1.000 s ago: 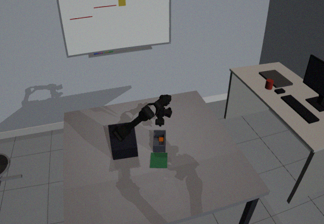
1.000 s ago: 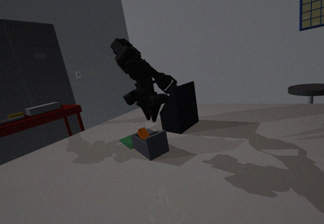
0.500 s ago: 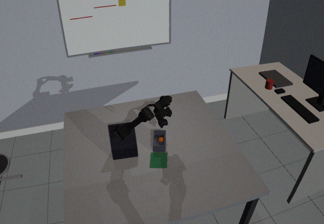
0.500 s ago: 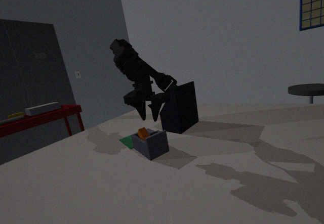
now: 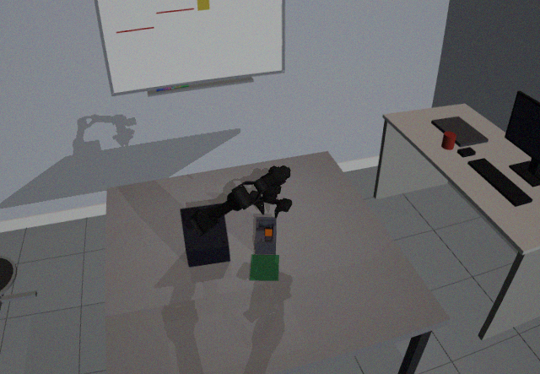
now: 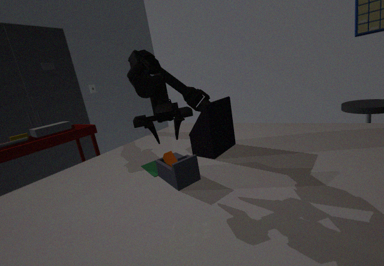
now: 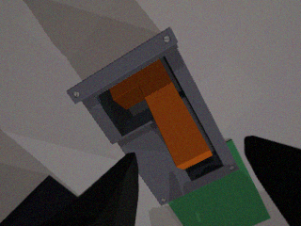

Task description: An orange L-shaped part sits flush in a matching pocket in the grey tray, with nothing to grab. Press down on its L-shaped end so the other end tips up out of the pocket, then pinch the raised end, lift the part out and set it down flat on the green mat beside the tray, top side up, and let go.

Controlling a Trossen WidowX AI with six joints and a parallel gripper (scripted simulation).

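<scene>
Now: the orange L-shaped part 11 cm below my gripper tip, 2 cm behind it and 1 cm to the left of it. From my gripper tip the other things lie so: green mat: 16 cm to the right, 16 cm below, 5 cm behind.
</scene>
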